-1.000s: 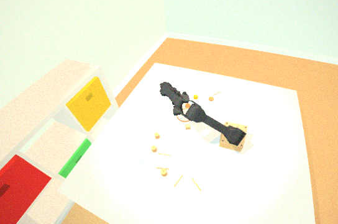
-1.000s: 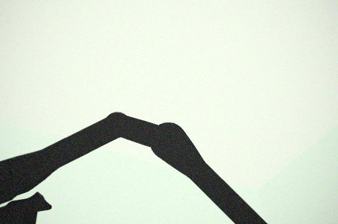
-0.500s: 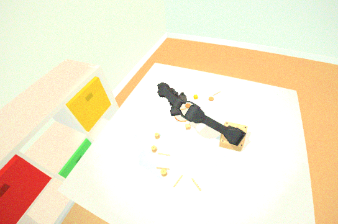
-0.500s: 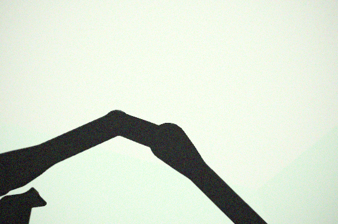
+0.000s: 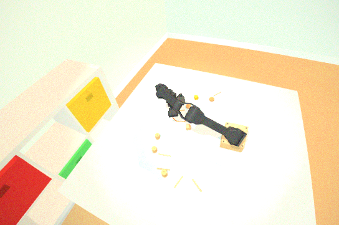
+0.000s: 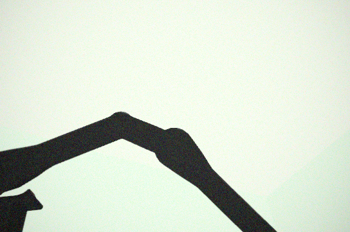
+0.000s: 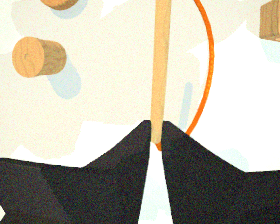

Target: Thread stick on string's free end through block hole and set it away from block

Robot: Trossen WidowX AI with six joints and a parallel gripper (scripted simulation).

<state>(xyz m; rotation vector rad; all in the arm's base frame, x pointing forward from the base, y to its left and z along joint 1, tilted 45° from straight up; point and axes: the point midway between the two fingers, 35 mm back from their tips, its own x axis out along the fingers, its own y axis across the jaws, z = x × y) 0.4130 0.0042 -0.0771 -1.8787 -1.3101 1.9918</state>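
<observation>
Right now the square wooden block is 120 mm behind my gripper tip, 60 mm to the left of it and 40 mm below it. From my gripper tip the other things lie so: thin wooden stick 10 mm to the right, 10 mm behind; then round wooden button 120 mm to the right, 50 mm below, 50 mm behind; then yellow piece 230 mm to the right, 80 mm behind, 50 mm below.
</observation>
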